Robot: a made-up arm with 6 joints. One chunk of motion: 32 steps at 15 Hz.
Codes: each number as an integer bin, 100 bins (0 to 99) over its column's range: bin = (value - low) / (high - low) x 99, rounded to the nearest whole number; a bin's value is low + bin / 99 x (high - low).
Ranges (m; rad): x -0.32..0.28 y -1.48..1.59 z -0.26..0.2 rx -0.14..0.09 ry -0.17..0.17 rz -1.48..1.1
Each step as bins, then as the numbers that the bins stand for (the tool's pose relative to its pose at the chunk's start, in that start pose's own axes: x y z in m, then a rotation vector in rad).
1 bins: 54 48 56 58 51 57
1 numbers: 0.0073 0.0085 0.0002 -0.0053 0.0052 0.0055
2 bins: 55 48 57 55 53 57
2 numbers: 0.0133 0.0085 0.0048 -0.0122 0.0120 0.0055
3 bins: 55 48 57 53 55 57
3 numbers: 0.0133 0.0085 0.0048 -0.0169 0.0189 0.0055
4 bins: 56 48 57 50 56 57
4 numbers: 0.0194 0.0085 0.0048 -0.0238 0.0223 0.0055
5 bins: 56 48 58 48 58 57
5 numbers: 0.0194 0.0085 0.0095 -0.0285 0.0292 0.0055
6 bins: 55 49 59 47 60 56
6 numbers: 0.0133 0.0395 0.0141 -0.0308 0.0361 -0.0206
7 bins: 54 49 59 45 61 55
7 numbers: 0.0073 0.0395 0.0141 -0.0355 0.0395 -0.0467
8 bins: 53 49 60 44 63 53
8 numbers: 0.0012 0.0395 0.0188 -0.0378 0.0464 -0.0988
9 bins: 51 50 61 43 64 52
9 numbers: -0.0109 0.0705 0.0234 -0.0401 0.0498 -0.1248
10 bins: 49 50 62 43 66 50
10 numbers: -0.0230 0.0705 0.0281 -0.0401 0.0567 -0.1770
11 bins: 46 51 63 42 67 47
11 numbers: -0.0412 0.1015 0.0327 -0.0424 0.0601 -0.2552
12 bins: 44 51 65 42 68 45
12 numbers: -0.0533 0.1015 0.0420 -0.0424 0.0635 -0.3073
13 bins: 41 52 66 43 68 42
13 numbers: -0.0715 0.1325 0.0467 -0.0401 0.0635 -0.3855
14 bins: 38 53 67 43 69 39
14 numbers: -0.0897 0.1635 0.0513 -0.0401 0.0670 -0.4636
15 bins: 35 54 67 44 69 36
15 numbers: -0.1079 0.1945 0.0513 -0.0378 0.0670 -0.5418
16 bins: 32 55 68 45 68 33
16 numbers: -0.1261 0.2256 0.0560 -0.0355 0.0635 -0.6200
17 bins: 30 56 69 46 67 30
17 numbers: -0.1382 0.2566 0.0606 -0.0331 0.0601 -0.6982
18 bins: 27 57 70 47 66 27
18 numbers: -0.1564 0.2876 0.0653 -0.0308 0.0567 -0.7764
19 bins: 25 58 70 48 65 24
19 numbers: -0.1685 0.3186 0.0653 -0.0285 0.0532 -0.8545
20 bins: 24 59 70 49 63 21
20 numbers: -0.1745 0.3496 0.0653 -0.0262 0.0464 -0.9327
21 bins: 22 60 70 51 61 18
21 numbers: -0.1867 0.3806 0.0653 -0.0215 0.0395 -1.0109
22 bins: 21 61 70 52 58 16
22 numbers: -0.1927 0.4116 0.0653 -0.0192 0.0292 -1.0630
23 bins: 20 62 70 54 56 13
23 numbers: -0.1988 0.4426 0.0653 -0.0145 0.0223 -1.1412
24 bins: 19 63 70 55 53 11
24 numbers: -0.2048 0.4736 0.0653 -0.0122 0.0120 -1.1933
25 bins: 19 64 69 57 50 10
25 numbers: -0.2048 0.5046 0.0606 -0.0076 0.0017 -1.2194
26 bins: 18 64 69 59 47 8
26 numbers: -0.2109 0.5046 0.0606 -0.0029 -0.0086 -1.2715
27 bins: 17 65 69 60 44 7
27 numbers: -0.2170 0.5357 0.0606 -0.0006 -0.0189 -1.2976
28 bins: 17 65 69 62 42 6
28 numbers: -0.2170 0.5357 0.0606 0.0040 -0.0258 -1.3236
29 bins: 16 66 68 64 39 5
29 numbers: -0.2230 0.5667 0.0560 0.0087 -0.0361 -1.3497
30 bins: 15 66 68 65 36 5
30 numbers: -0.2291 0.5667 0.0560 0.0110 -0.0464 -1.3497
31 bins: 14 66 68 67 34 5
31 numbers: -0.2352 0.5667 0.0560 0.0157 -0.0532 -1.3497
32 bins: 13 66 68 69 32 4
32 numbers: -0.2412 0.5667 0.0560 0.0203 -0.0601 -1.3758
